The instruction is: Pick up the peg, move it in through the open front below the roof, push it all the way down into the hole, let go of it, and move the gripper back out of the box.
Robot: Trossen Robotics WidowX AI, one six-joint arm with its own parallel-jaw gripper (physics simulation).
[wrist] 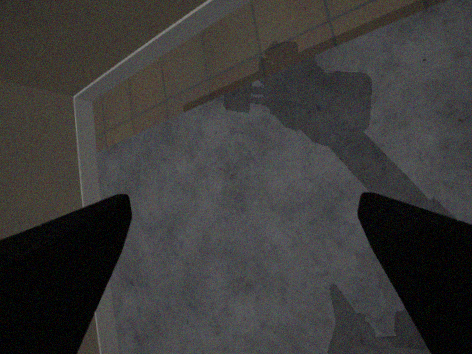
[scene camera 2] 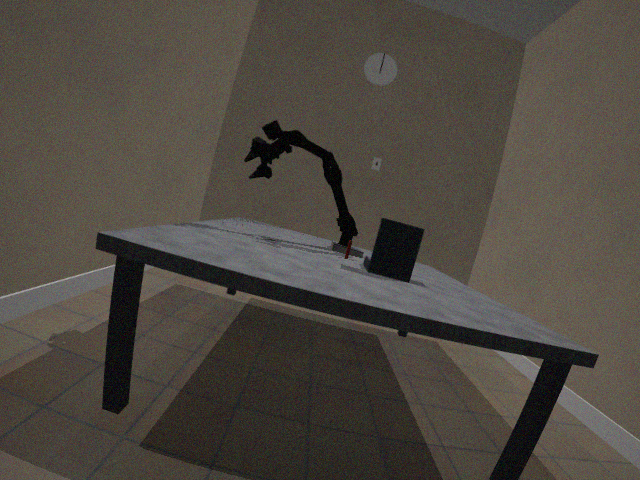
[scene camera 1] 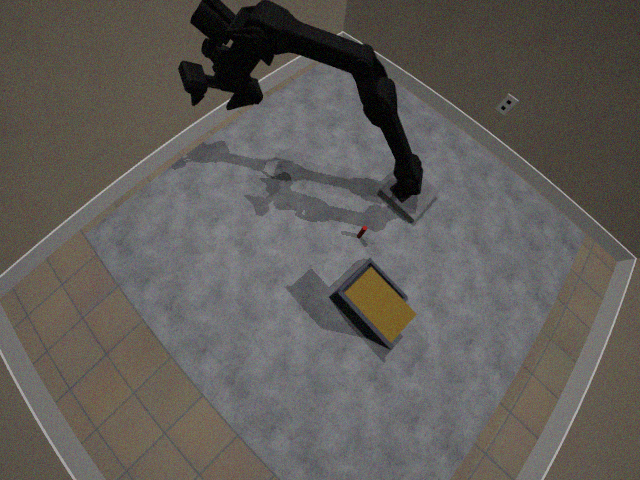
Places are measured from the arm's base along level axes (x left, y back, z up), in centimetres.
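Pixels of known places: gripper, between the fingertips: (wrist: 246,204) (scene camera 2: 247,170) (scene camera 1: 210,106); arm's base, origin of its link: (scene camera 2: 344,245) (scene camera 1: 402,190).
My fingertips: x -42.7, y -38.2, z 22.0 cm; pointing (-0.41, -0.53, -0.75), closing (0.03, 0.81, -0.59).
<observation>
Ahead of a thing's pixels: the offset from my fingertips to its top centre. "pt": to the spot under its first point. Level surfaces: height alone.
A small red peg @[dx +45.6, dy +17.1, dz -17.3 cm] (scene camera 1: 362,231) (scene camera 2: 348,249) stands upright on the table, between the arm's base and the box. The box @[dx +61.9, dy +6.7, dz -5.1 cm] (scene camera 1: 362,319) (scene camera 2: 397,250) has dark walls and a yellow roof @[pt dx +62.1, dy +3.0, dz -5.1 cm] (scene camera 1: 379,304). Its open front and the hole cannot be made out in these views. My gripper (scene camera 1: 212,102) (scene camera 2: 248,168) (wrist: 246,204) is open and empty, high above the table and far to the left of the peg and the box in both scene views. The peg and the box do not show in the wrist view.
The grey mottled table top @[dz -25.3 cm] (scene camera 1: 258,361) (scene camera 2: 248,263) (wrist: 240,240) carries the arm's base plate (scene camera 1: 423,206), behind the peg in scene camera 1. The arm's shadow lies across the table. Walls and a tiled floor surround the table.
</observation>
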